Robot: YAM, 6 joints.
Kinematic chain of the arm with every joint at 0, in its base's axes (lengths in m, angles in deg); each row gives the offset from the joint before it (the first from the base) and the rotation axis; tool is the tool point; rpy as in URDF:
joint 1: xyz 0 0 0.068 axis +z
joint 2: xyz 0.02 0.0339 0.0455 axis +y
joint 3: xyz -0.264 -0.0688 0 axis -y
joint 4: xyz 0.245 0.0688 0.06 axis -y
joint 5: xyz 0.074 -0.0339 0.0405 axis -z
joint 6: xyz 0.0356 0 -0.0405 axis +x
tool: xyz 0 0 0 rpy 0 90 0
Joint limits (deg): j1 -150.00..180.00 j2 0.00..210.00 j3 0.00..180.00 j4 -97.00..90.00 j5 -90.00..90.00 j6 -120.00..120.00
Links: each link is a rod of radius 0.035 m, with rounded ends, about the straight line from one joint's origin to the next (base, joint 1, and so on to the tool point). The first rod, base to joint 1, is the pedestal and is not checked.
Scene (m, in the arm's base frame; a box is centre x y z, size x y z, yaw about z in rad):
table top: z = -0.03
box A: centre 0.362 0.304 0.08 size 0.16 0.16 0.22 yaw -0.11
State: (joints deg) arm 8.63 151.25 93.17 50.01 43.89 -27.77
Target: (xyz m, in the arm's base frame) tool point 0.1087 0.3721 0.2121
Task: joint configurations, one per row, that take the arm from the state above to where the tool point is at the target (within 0.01 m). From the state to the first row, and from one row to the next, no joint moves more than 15 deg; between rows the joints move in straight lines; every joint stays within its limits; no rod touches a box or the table.
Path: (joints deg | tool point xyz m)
1: 12.48 139.22 89.67 46.70 55.42 -16.74 | 0.5127 0.0835 0.1337
2: 16.33 127.20 86.18 43.38 66.94 -5.71 | 0.4811 0.1068 0.2119
3: 20.17 115.17 82.68 40.07 78.47 5.33 | 0.4359 0.1230 0.2821
4: 24.02 103.15 79.18 36.75 90.00 16.36 | 0.3803 0.1305 0.3422
5: 37.42 103.85 72.71 41.21 79.40 5.33 | 0.3415 0.2172 0.3086
6: 50.81 104.55 66.23 45.68 68.80 -5.71 | 0.2797 0.2905 0.2753
7: 64.21 105.26 59.75 50.14 58.19 -16.74 | 0.1997 0.3438 0.2430
8: 77.60 105.96 53.27 54.60 47.59 -27.77 | 0.1087 0.3721 0.2121

